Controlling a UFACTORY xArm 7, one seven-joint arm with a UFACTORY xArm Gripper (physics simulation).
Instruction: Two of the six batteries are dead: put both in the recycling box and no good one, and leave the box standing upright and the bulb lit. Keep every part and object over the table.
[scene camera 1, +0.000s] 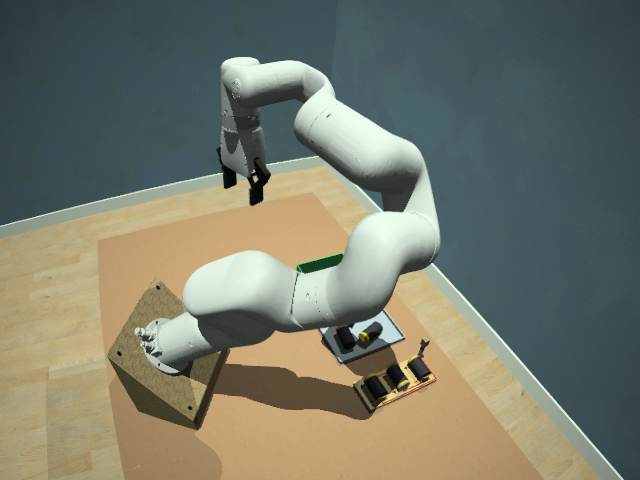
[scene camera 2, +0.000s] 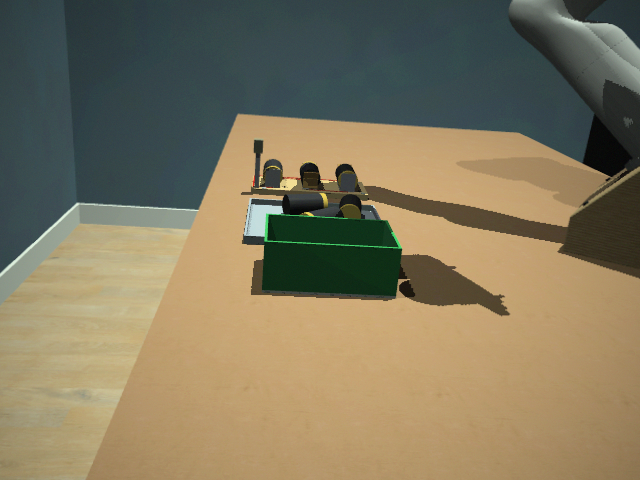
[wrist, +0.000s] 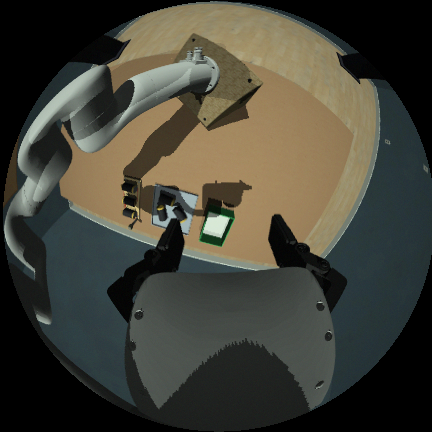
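Seen in the pictures: gripper, fingertip midpoint: (scene camera 1: 242, 194) (wrist: 225, 228); arm's base, origin of the base link: (scene camera 1: 166, 346) (wrist: 199, 73).
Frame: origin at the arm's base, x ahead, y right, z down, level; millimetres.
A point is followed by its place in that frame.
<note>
My gripper (scene camera 1: 242, 190) {x 258, y -107, z -247 mm} (wrist: 225, 228) {x 258, y -107, z -247 mm} is open and empty, high above the table. The green recycling box (scene camera 1: 320, 263) {x 525, y -176, z 111 mm} (scene camera 2: 330, 268) {x 526, y -179, z 121 mm} (wrist: 214, 241) {x 592, y -138, z 112 mm} stands upright, partly behind the arm in scene camera 1. Beside it, a grey tray (scene camera 1: 390, 333) {x 561, y 125, z 150 mm} (scene camera 2: 255, 222) {x 584, y 66, z 150 mm} (wrist: 190, 197) {x 424, y -14, z 150 mm} holds three black-and-yellow batteries (wrist: 166, 198) {x 429, y 75, z 121 mm} (wrist: 161, 212) {x 495, y 96, z 119 mm} (wrist: 179, 213) {x 486, y 19, z 120 mm}. The board (scene camera 1: 408, 390) {x 477, y 301, z 143 mm} (scene camera 2: 289, 184) {x 506, y 260, z 143 mm} holds three batteries (scene camera 1: 375, 386) {x 398, y 258, z 109 mm} (scene camera 1: 397, 376) {x 461, y 265, z 110 mm} (scene camera 1: 419, 367) {x 525, y 276, z 110 mm} side by side. A post with a small block (scene camera 1: 424, 342) {x 558, y 241, z 66 mm} (scene camera 2: 258, 146) {x 566, y 231, z 72 mm} rises at its end; I cannot tell whether a bulb is lit.
The arm's wooden base block (scene camera 1: 144, 392) {x -88, y 74, z 30 mm} (scene camera 2: 604, 217) {x 121, y -64, z 93 mm} (wrist: 227, 97) {x 71, y -82, z -4 mm} stands on the brown table (scene camera 1: 206, 232) {x 292, y -539, z 153 mm} (scene camera 2: 361, 387) {x 535, y -361, z 153 mm} (wrist: 290, 130) {x 78, y -326, z 153 mm}. In scene camera 1 the arm's lower links (scene camera 1: 242, 284) {x 117, y 212, z -325 mm} pass in front of the box and the tray's back part. The table edge runs close beside the box, tray and board.
</note>
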